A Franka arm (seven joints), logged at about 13 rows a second.
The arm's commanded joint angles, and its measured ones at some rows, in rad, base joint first. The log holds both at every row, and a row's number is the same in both.
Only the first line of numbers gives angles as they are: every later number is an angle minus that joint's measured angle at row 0.
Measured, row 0:
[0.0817 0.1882 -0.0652 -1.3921 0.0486 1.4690 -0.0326]
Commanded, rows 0 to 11:
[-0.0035 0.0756 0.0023 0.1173 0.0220 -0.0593 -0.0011]
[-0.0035 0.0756 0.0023 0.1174 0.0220 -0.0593 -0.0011]
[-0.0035 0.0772 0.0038 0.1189 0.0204 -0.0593 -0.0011]
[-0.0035 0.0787 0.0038 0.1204 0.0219 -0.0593 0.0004]
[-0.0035 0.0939 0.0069 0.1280 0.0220 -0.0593 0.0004]
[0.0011 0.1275 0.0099 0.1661 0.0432 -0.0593 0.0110]
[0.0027 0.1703 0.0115 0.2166 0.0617 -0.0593 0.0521]
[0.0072 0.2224 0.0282 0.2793 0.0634 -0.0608 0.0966]
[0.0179 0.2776 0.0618 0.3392 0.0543 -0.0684 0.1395]
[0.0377 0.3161 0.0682 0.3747 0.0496 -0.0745 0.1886]
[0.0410 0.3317 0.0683 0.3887 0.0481 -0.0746 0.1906]
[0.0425 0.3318 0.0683 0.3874 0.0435 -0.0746 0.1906]
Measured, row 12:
[0.0387 0.2734 0.0671 0.2896 0.0403 -0.0342 0.1571]
